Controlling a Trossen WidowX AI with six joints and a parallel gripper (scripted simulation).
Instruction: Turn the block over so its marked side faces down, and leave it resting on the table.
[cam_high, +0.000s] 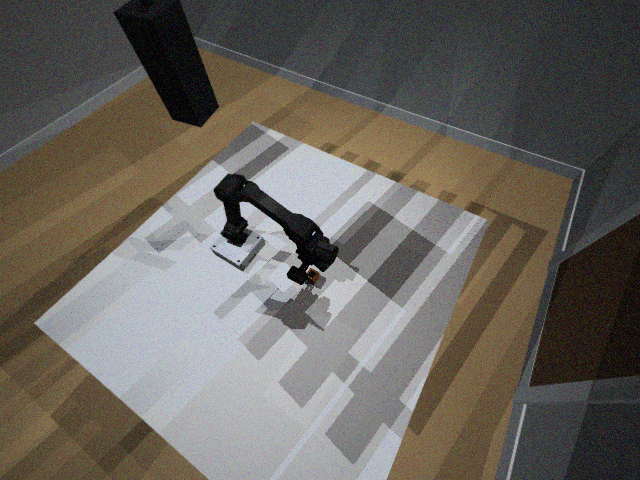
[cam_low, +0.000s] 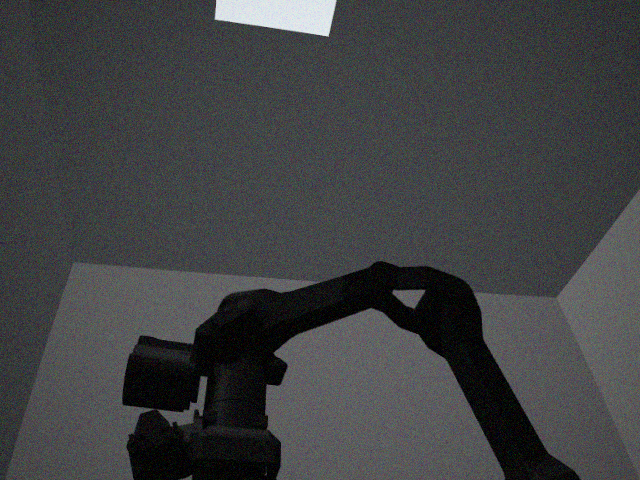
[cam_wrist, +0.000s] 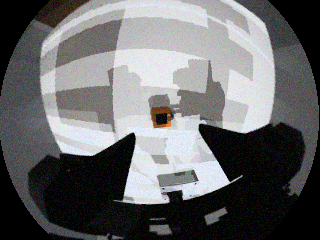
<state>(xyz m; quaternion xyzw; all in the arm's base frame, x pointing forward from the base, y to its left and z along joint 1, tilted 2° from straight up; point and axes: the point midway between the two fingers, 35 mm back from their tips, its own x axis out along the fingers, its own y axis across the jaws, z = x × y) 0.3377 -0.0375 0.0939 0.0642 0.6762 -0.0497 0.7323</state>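
My gripper tip is now 10 mm to the right of the orange block and 80 mm above it.
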